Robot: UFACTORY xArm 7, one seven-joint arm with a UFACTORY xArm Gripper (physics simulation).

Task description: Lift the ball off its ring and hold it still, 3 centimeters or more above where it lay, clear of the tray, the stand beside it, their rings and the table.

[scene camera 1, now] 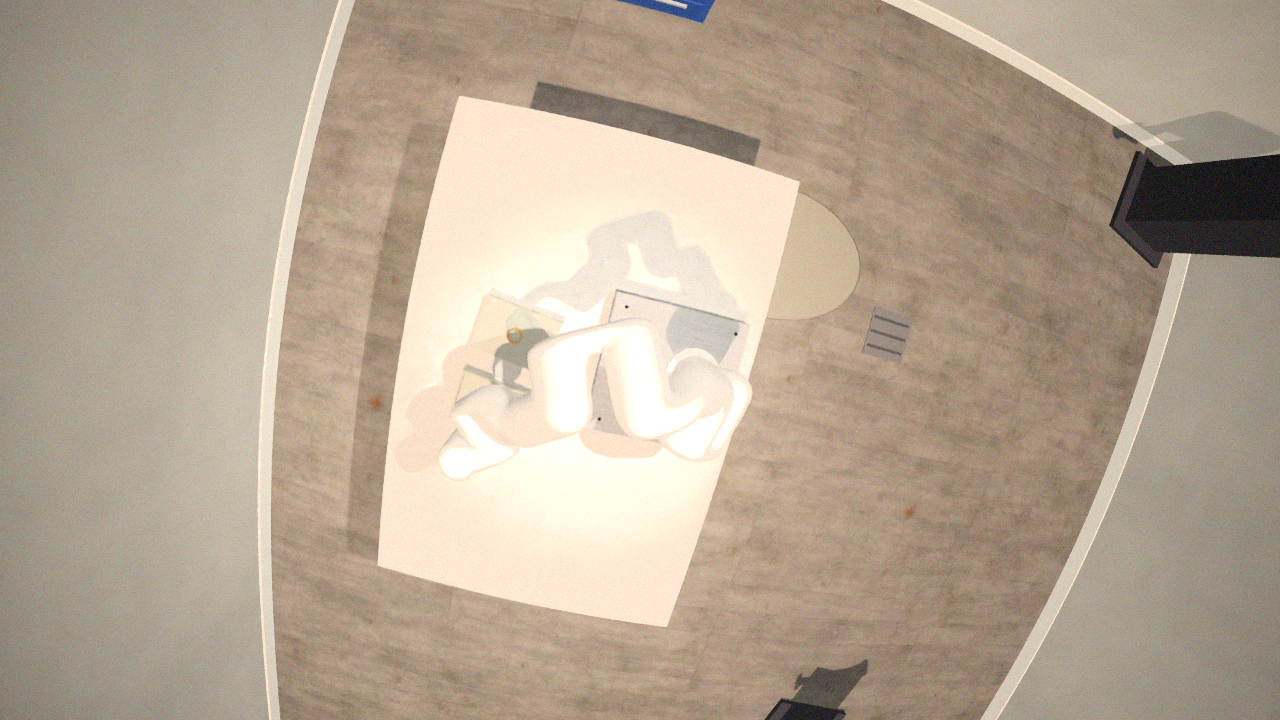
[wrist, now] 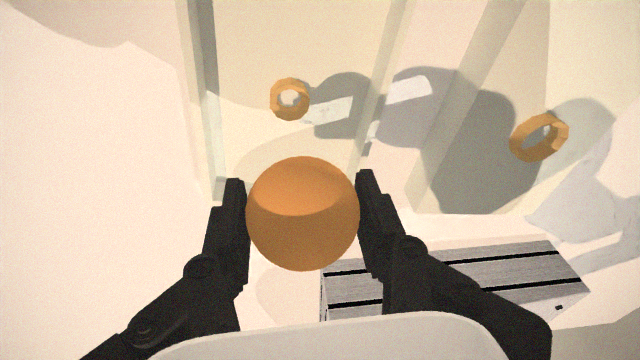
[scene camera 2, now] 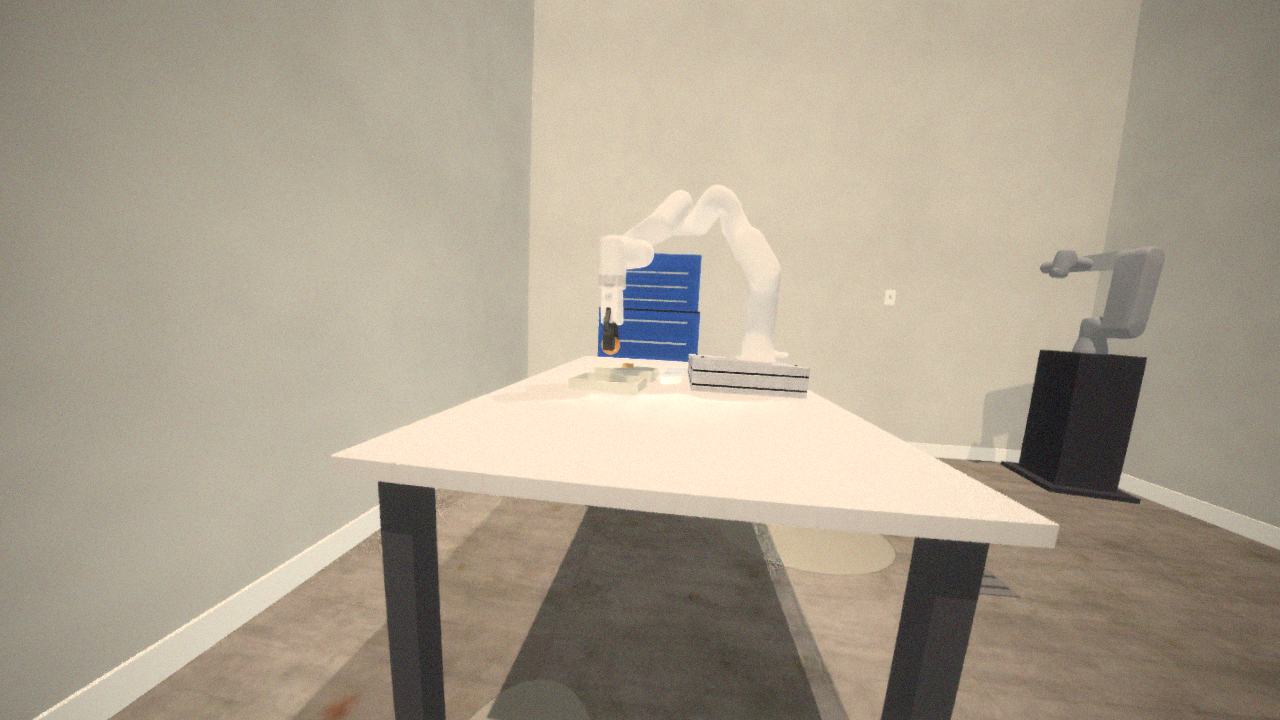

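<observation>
A pale stand (scene camera 1: 508, 331) has that same spot at (scene camera 2: 623, 363). My gripper is visible to me both in scene camera 2 and in the wrist view, and a spot on my gripper (scene camera 2: 610, 331) is the same spot as (wrist: 179, 325).
</observation>
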